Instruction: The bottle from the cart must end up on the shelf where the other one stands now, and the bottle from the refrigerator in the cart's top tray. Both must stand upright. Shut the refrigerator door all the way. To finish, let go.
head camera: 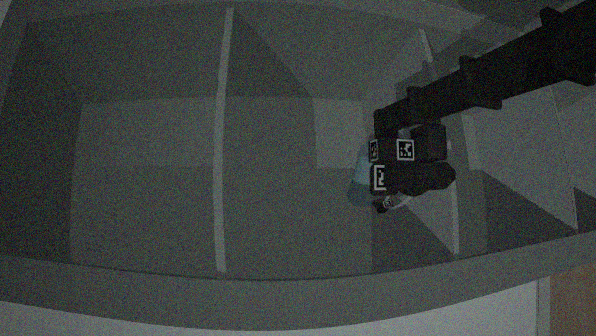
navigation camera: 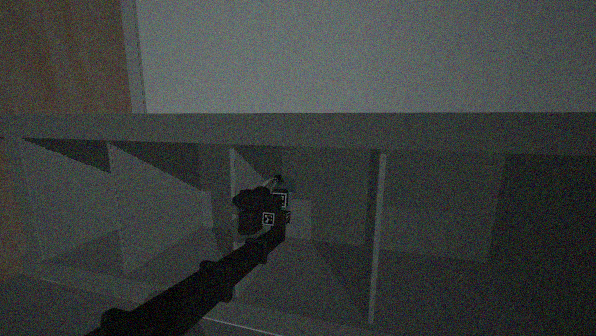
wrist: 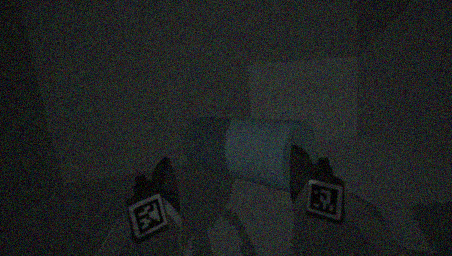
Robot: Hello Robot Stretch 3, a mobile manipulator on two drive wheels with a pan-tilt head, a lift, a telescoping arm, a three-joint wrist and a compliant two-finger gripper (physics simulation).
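Frame: origin at the robot's base, x left, y back, z up, level; millimetres.
Where they show: gripper, between the fingertips: [wrist: 231, 170].
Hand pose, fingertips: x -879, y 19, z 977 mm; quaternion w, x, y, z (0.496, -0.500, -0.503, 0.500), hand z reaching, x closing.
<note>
After its pixels a point has its place.
A blue bottle [head camera: 361, 172] {x -938, y 41, z 995 mm} [wrist: 257, 150] {x -918, y 45, z 979 mm} with a lighter band is inside a dark compartment. In the wrist view its long axis runs from left to right across the picture. I cannot tell whether it stands upright, or which of the two bottles it is. My gripper [head camera: 376, 177] {x -879, y 19, z 977 mm} [navigation camera: 283, 198] {x -879, y 19, z 977 mm} [wrist: 231, 170] {x -879, y 19, z 977 mm} is open at the bottle, with its fingers apart along the bottle's length. The right finger overlaps the lighter end; the left finger is beside the dark end. The gripper hides part of the bottle in the head view. The cart does not show, and I cannot identify the refrigerator door.
A grey divider [head camera: 219, 150] {x -639, y 56, z 1310 mm} [navigation camera: 377, 225] {x -638, y 56, z 1311 mm} stands to one side of the gripper, and another divider [head camera: 454, 215] {x -617, y -48, z 927 mm} [navigation camera: 232, 175] {x -618, y -42, z 925 mm} is close on its other side. A long grey edge board [head camera: 280, 305] {x -573, y -160, z 1234 mm} [navigation camera: 325, 131] {x -573, y -159, z 1180 mm} borders the compartments. My dark arm [head camera: 500, 75] {x -286, y 95, z 1084 mm} [navigation camera: 175, 305] {x -245, y 85, z 1080 mm} reaches across them.
</note>
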